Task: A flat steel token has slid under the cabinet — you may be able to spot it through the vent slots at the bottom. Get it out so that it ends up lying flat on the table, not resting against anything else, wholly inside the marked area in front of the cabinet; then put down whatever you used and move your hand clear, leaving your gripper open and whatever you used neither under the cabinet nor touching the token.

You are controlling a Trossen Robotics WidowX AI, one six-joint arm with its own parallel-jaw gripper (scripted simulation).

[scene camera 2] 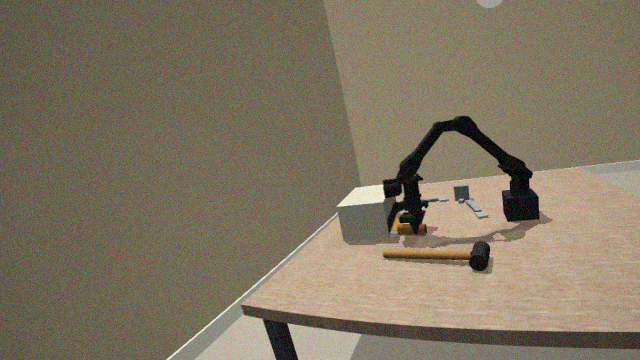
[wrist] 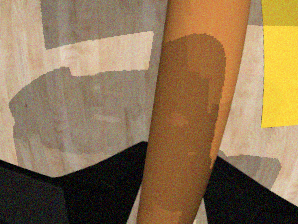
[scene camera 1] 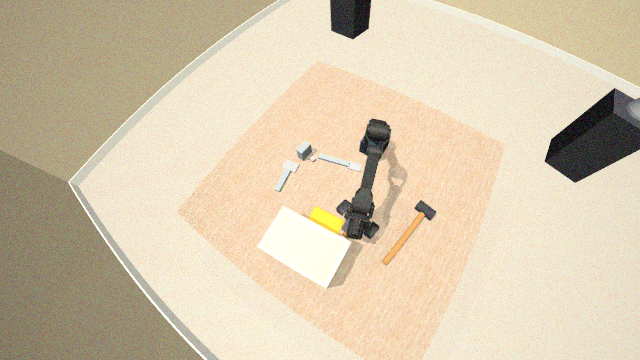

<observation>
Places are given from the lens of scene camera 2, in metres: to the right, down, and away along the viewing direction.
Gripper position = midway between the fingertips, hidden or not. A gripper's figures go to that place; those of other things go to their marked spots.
my gripper [scene camera 2: 417,231]: 0.38, 0.20, 1.07
hammer [scene camera 2: 478,259]: 0.43, 0.22, 0.72
</observation>
